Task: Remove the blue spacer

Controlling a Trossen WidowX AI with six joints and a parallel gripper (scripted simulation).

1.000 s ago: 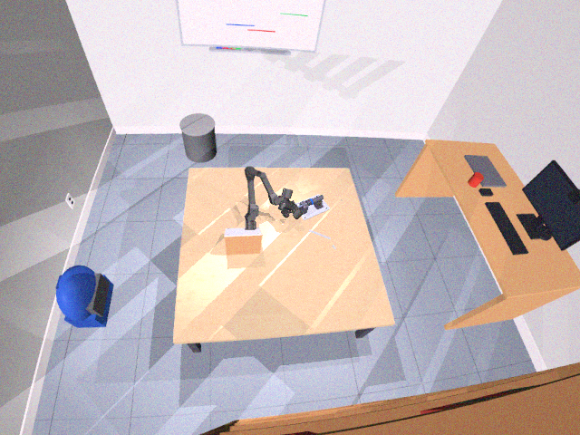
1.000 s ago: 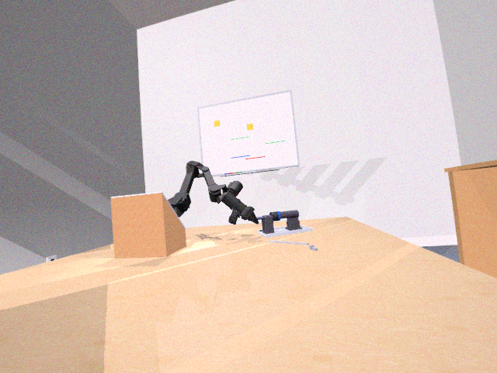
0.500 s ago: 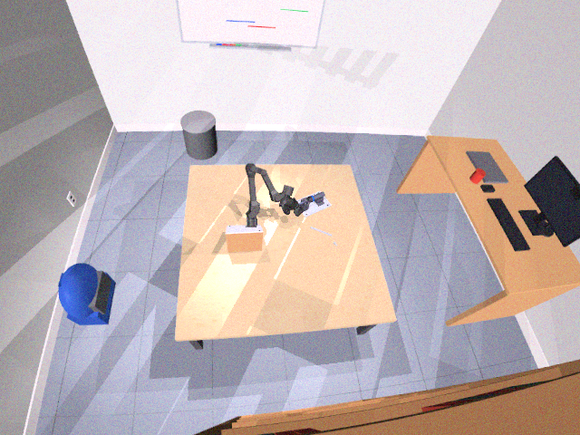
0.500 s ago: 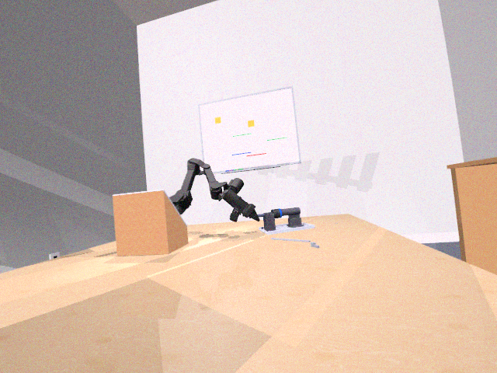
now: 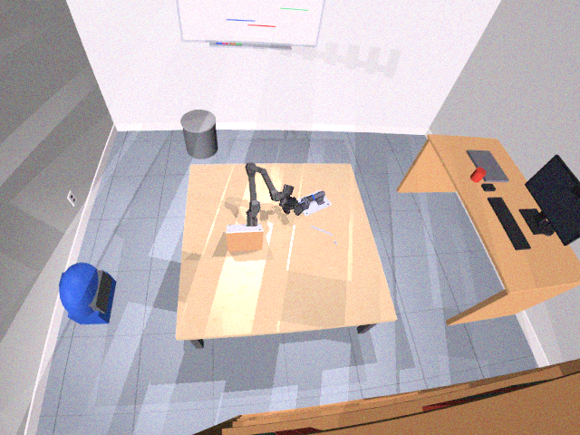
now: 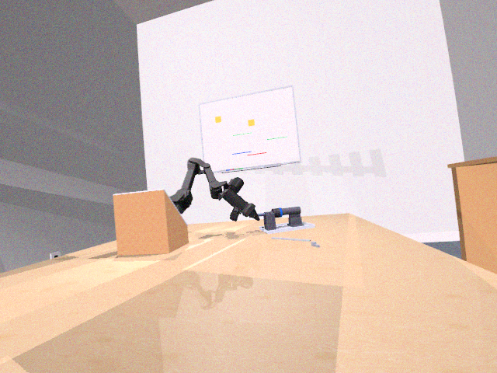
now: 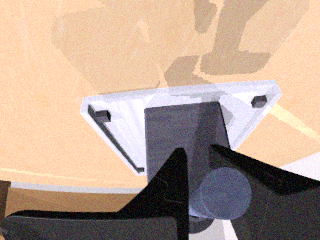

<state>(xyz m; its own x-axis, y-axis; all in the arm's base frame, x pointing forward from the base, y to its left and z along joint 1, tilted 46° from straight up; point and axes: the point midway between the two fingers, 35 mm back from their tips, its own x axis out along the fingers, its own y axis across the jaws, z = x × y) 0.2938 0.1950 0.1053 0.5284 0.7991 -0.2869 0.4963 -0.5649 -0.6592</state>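
Now: the dark shaft 5 cm ahead of my gripper tip, 3 cm to the left of it and 2 cm above it. Also, from my gripper tip: small piece (25 cm ahead, 27 cm to the right, 5 cm below); blue spacer (9 cm ahead, 5 cm to the left, 2 cm above).
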